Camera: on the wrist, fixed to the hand. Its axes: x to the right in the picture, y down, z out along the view.
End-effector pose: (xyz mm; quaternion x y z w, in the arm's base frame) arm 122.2 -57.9 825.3 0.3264 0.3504 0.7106 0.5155
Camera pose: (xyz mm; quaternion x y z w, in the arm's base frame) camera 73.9 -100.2 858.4 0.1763 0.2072 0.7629 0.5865
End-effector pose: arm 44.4 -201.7 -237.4 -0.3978 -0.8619 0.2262 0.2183
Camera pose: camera 111.1 -179.3 -253.9 -0.4162 -0.8962 0.0140 0.1532
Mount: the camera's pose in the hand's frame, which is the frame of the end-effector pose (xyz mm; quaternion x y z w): -24.9 61.4 -28.7 -0.2206 0.0250 -0.0294 0.9746
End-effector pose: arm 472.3 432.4 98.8 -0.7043 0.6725 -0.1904 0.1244
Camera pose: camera 404.0 455.5 95.5 0.7289 -0.6798 0.0585 0.0565
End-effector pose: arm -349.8 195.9 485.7 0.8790 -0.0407 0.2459 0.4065
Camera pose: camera -399.7 172.9 532.5 0.7620 -0.0579 0.2407 0.5983
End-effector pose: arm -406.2 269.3 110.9 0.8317 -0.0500 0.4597 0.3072
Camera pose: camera -464.0 230.8 130.8 0.7328 -0.1180 0.4488 0.4977
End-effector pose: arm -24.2 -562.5 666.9 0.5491 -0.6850 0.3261 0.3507
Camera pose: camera -77.2 -514.3 657.8 0.4698 -0.7146 0.1701 0.4896
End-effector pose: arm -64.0 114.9 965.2 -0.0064 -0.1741 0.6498 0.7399
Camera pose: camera -117.6 106.7 917.6 -0.1806 -0.2947 0.5730 0.7431
